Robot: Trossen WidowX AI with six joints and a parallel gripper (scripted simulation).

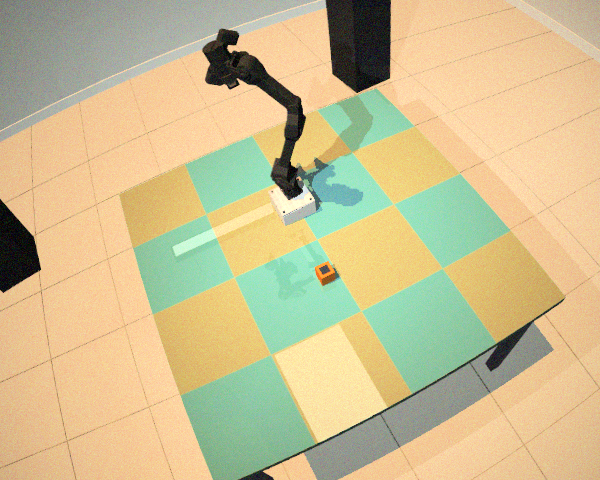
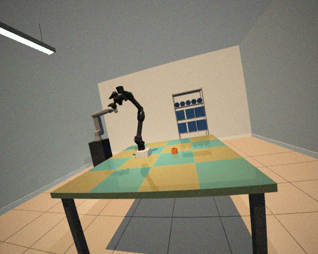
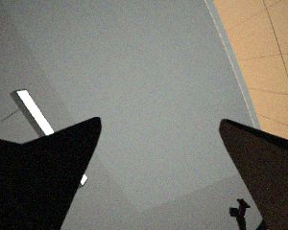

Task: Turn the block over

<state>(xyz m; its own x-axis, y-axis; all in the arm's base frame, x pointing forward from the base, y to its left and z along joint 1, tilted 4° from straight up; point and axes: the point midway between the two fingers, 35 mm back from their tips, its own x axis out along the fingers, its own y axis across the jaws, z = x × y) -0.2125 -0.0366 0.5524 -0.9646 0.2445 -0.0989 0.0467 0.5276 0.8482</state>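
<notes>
Now: the block 58 cm ahead of my gripper tip, 2 cm to the right of it and 58 cm below it.
</notes>
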